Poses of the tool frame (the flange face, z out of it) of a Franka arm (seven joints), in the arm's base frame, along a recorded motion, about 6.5 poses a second.
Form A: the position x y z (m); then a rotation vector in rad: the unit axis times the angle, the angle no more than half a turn.
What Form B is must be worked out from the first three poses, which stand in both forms.
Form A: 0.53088 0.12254 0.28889 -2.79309 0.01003 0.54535
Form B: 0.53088 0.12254 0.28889 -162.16 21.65 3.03
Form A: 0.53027 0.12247 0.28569 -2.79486 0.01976 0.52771
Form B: 0.53027 0.12247 0.28569 -162.20 21.02 2.52
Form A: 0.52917 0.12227 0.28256 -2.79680 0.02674 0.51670
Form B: 0.52917 0.12227 0.28256 -162.29 20.62 2.15
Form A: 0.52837 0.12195 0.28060 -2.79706 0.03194 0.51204
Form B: 0.52837 0.12195 0.28060 -162.31 20.47 1.91
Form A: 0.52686 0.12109 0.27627 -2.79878 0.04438 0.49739
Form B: 0.52686 0.12109 0.27627 -162.39 19.96 1.31
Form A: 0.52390 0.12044 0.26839 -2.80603 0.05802 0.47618
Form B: 0.52390 0.12044 0.26839 -162.77 19.18 0.56
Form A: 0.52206 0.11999 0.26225 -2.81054 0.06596 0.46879
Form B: 0.52206 0.11999 0.26225 -163.04 18.92 0.16
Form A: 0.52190 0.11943 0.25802 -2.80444 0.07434 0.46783
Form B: 0.52190 0.11943 0.25802 -162.74 18.96 -0.13
